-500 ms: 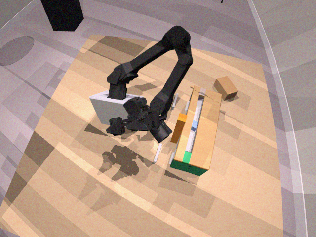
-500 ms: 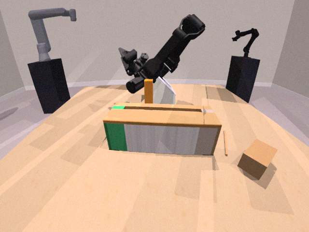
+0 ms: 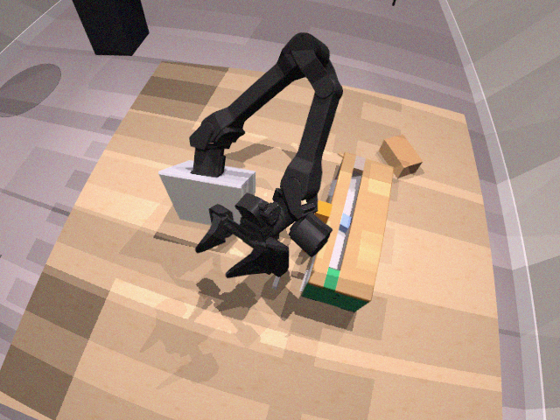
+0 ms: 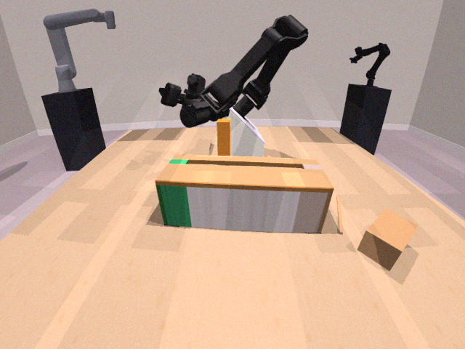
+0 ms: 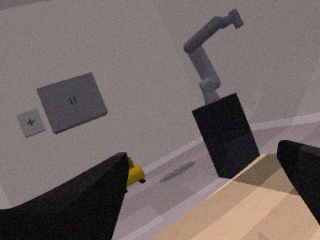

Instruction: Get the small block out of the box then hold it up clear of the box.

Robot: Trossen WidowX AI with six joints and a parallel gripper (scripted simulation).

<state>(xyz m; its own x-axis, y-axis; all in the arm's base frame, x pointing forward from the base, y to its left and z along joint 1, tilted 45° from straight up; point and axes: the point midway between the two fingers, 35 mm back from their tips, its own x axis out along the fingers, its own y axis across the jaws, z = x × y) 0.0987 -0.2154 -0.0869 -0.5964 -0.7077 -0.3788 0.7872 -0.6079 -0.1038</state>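
Right now the wooden box is 250 mm ahead of my gripper tip, 220 mm to the left of it and 210 mm below it. From my gripper tip the other things lie so: blue block: 260 mm ahead, 220 mm to the left, 190 mm below; orange bar: 190 mm ahead, 170 mm to the left, 170 mm below.
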